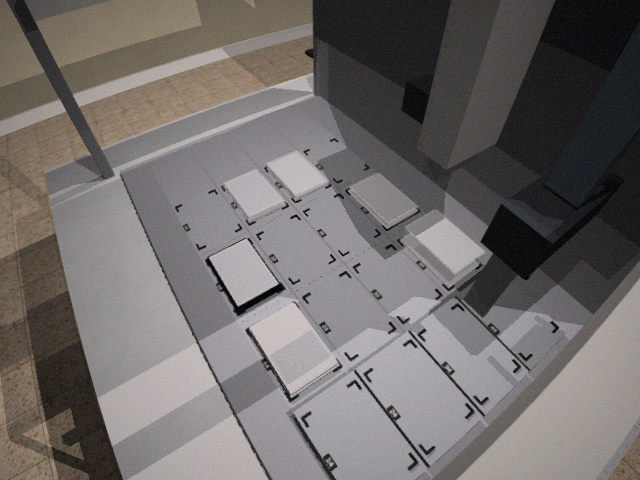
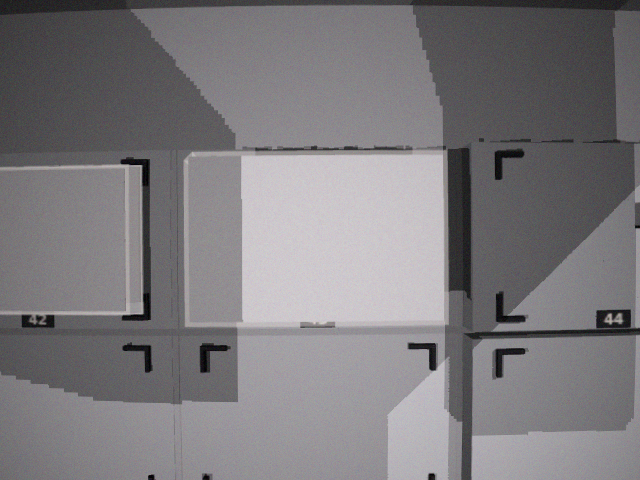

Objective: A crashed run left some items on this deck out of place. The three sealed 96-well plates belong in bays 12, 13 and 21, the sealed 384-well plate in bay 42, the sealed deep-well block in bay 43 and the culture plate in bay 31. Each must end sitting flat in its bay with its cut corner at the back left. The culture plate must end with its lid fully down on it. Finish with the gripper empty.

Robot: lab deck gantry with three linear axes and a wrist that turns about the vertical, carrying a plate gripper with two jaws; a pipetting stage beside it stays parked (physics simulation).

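Frame: origin at the robot's base, x back, y right, z up, level; metres.
Seen in the pictures: gripper, fingertip midpoint: (image 1: 497,288); robot's base at its link origin: (image 1: 177,208).
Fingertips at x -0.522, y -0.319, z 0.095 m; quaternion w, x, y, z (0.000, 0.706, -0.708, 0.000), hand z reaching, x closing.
Pixels of each thing's middle, then the offset from my fingertips to it. "spot": a spot on its surface instead.
- deep-well block at the middle of its body: (image 2: 316,238) (image 1: 441,246) dx +0.131, dy -0.045, dz -0.074 m
- sealed 384-well plate at the middle of its body: (image 2: 28,240) (image 1: 382,198) dx +0.294, dy -0.045, dz -0.088 m
- white sealed plate with a black base, body centre: (image 1: 243,272) dx +0.294, dy +0.276, dz -0.088 m
- culture plate at the middle of its body: (image 1: 296,172) dx +0.458, dy +0.062, dz -0.082 m
- raised seam at a spot on its surface: (image 2: 466,382) spot: dx +0.046, dy +0.037, dz -0.090 m
The deep-well block (image 1: 448,246) (image 2: 341,237) sits flat in bay 43, cut corner at the back left. The sealed 384-well plate (image 1: 382,198) (image 2: 62,240) lies flat in bay 42. A white sealed plate with a black base (image 1: 244,272) is in bay 12, a cream one (image 1: 294,348) in bay 13, and a white one (image 1: 253,193) in bay 21. The culture plate (image 1: 297,174) seems to be the white one in bay 31, its lid looking level. Their cut corners are too small to tell. My gripper (image 1: 524,286) looks open and empty, right of the block; one jaw is hidden.
The parked pipetting stage (image 1: 460,82) hangs behind bays 41 and 42. A raised seam (image 2: 466,382) runs right of bay 43, with bay 44's corner marks (image 2: 499,164) beyond it. A post (image 1: 64,87) stands at the deck's far left corner.
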